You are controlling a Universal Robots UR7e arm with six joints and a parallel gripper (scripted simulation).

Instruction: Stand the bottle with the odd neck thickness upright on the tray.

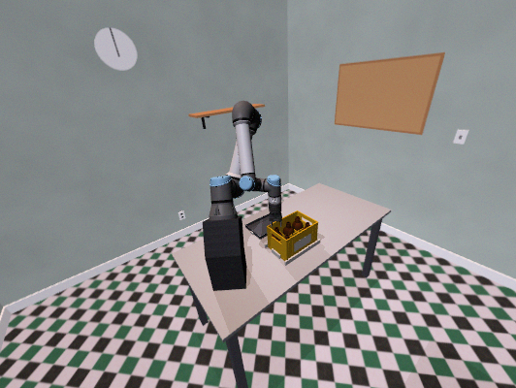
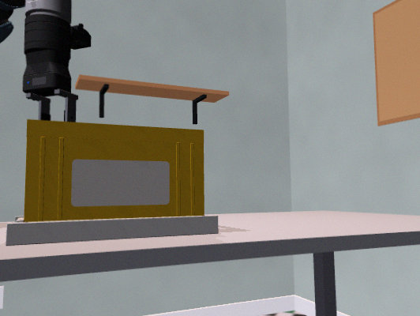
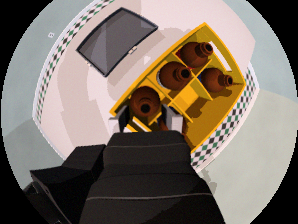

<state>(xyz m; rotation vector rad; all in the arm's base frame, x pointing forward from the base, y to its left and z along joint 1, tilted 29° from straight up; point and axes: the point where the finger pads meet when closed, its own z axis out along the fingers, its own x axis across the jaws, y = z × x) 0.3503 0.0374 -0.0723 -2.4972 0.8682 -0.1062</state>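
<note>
My hand is 100 mm short of the crate, 30 mm to the left of it and 110 mm above it. Round my hand: dark tray: 50 mm ahead, 250 mm to the left, 190 mm below; then brown bottle: 180 mm ahead, 30 mm to the left, 110 mm below.
</note>
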